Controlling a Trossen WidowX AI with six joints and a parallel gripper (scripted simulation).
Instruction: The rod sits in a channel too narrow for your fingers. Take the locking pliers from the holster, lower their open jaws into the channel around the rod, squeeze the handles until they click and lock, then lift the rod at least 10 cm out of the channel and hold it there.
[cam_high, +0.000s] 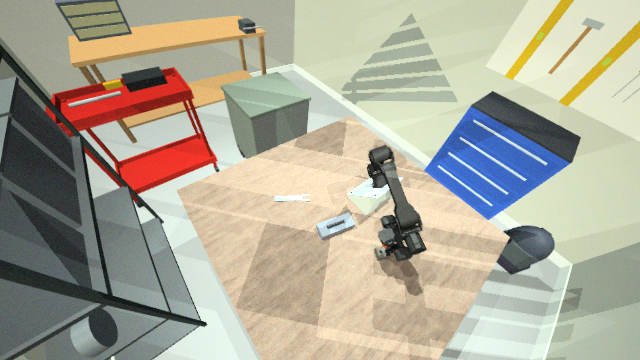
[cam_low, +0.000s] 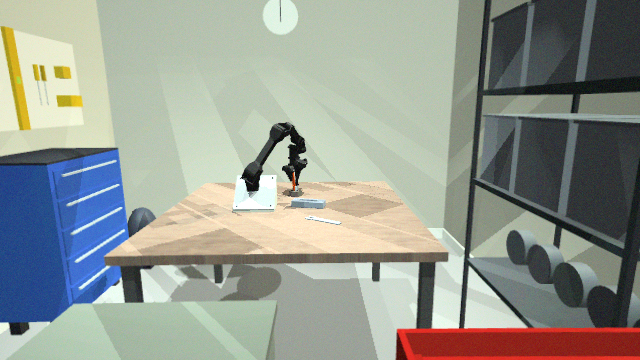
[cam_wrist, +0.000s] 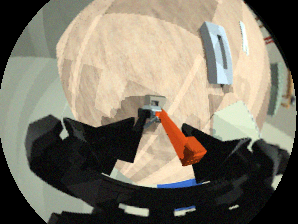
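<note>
The light blue channel block lies 80 mm ahead of my gripper tip, 230 mm to the right of it and 80 mm below it. From my gripper tip the other things lie so: flat silver wrench (110 mm ahead, 490 mm to the right, 100 mm below); grey holster (10 mm to the left, 90 mm below).
</note>
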